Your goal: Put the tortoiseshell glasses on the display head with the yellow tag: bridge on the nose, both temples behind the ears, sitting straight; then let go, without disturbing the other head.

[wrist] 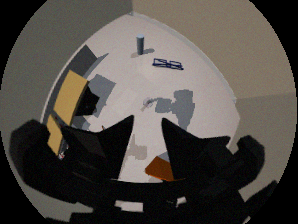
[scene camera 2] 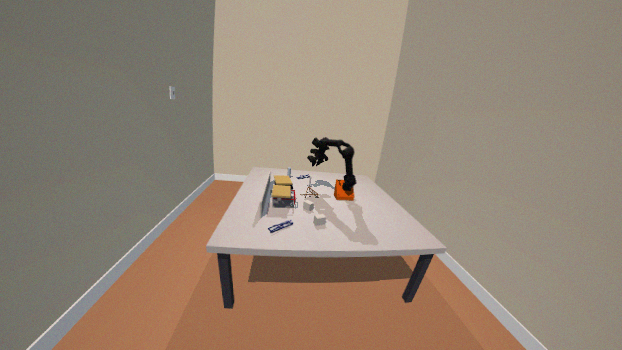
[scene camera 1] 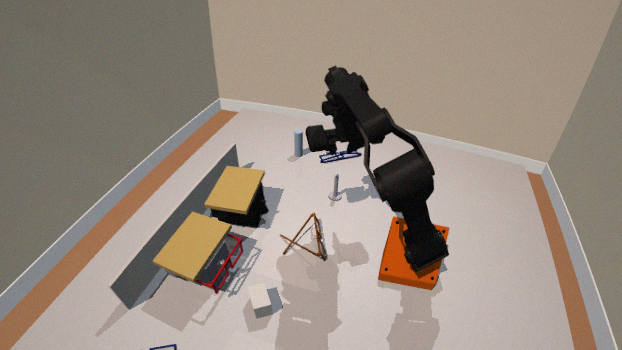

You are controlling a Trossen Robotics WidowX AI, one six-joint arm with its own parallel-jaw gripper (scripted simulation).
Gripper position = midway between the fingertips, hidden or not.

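I can see my gripper (scene camera 1: 339,152), and the wrist view gives me the gripper (wrist: 148,119) as well.
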